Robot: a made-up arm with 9 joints.
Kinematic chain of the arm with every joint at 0, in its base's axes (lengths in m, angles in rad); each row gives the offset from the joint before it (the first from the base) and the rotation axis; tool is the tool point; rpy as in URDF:
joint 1: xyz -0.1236 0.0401 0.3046 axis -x
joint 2: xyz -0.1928 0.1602 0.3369 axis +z
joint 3: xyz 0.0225 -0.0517 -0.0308 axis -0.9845 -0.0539 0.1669
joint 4: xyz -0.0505 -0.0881 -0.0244 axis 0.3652 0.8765 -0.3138
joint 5: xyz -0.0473 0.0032 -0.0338 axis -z
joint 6: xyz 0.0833 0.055 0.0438 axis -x
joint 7: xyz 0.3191 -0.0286 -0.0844 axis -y
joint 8: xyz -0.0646 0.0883 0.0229 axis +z
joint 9: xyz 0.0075 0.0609 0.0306 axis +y
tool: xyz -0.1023 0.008 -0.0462 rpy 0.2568 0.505 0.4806
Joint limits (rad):
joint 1: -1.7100..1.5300
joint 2: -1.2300..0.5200
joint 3: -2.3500..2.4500
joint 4: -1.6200..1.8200
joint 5: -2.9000..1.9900
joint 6: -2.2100..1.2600
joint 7: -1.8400..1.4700
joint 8: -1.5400..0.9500
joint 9: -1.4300..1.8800
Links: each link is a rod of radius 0.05 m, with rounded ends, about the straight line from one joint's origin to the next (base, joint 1, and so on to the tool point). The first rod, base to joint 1, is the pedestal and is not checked.
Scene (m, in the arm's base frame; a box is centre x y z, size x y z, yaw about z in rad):
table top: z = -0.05
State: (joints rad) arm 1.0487 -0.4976 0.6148 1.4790 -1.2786 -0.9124 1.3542 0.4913 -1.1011
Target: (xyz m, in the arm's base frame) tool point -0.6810 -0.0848 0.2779
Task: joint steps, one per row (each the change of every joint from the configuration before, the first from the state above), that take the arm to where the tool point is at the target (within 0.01 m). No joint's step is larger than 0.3 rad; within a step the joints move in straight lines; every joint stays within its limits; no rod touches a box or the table.
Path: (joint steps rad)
1: -0.1482 -0.0436 -0.0134 0.0341 0.1561 -0.0177 -0.2748 -0.0338 0.1781
2: -0.1482 -0.0436 -0.0133 0.0341 0.1562 -0.0178 -0.2748 -0.0338 0.1781
3: -0.1482 -0.0435 -0.0134 0.0341 0.1561 -0.0177 -0.2749 -0.0338 0.1782
4: -0.1482 -0.0436 -0.0133 0.0341 0.1561 -0.0177 -0.2748 -0.0337 0.1781
5: -0.1481 -0.0436 -0.0134 0.0341 0.1561 -0.0177 -0.2748 -0.0338 0.1781
6: -0.1482 -0.0436 -0.0133 0.0341 0.1562 -0.0178 -0.2748 -0.0338 0.1781
7: -0.1482 -0.0436 -0.0134 0.0341 0.1561 -0.0177 -0.2748 -0.0338 0.1781
8: -0.1482 -0.0435 -0.0133 0.0341 0.1561 -0.0177 -0.2749 -0.0338 0.1782
9: -0.1482 -0.0436 -0.0134 0.0341 0.1561 -0.0178 -0.2748 -0.0338 0.1781
10: -0.1482 -0.0436 -0.0133 0.0341 0.1562 -0.0177 -0.2748 -0.0338 0.1781

